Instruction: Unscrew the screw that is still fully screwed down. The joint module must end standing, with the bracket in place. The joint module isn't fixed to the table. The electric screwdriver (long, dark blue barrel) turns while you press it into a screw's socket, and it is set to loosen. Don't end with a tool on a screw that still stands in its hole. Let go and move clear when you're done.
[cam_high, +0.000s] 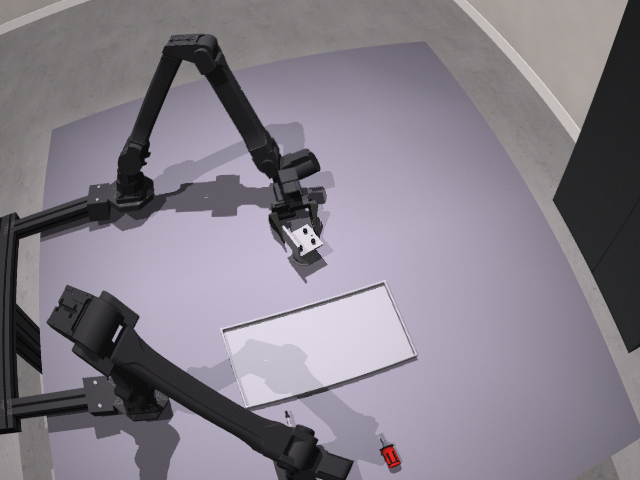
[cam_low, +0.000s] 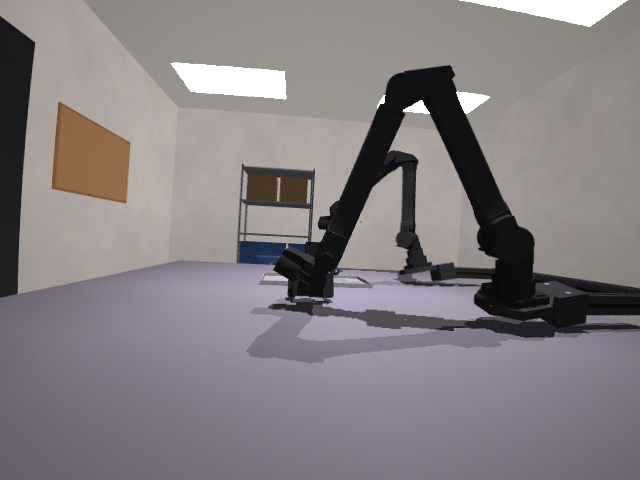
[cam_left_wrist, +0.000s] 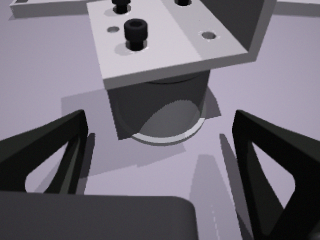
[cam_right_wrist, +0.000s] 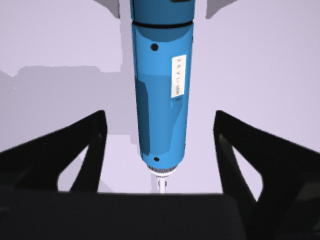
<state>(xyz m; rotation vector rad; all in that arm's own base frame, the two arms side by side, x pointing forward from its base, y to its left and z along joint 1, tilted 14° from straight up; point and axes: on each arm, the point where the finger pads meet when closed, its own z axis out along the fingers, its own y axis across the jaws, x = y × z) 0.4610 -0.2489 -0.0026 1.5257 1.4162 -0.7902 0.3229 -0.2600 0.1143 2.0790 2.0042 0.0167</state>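
My left hand is 4 cm to the left of the joint module body. The rest, counted from my left hand: white tray: 1 cm behind, 30 cm to the right, 2 cm below; then white bracket: 4 cm to the right, 4 cm above; then red hand screwdriver: 9 cm ahead, 61 cm to the right, 1 cm below.
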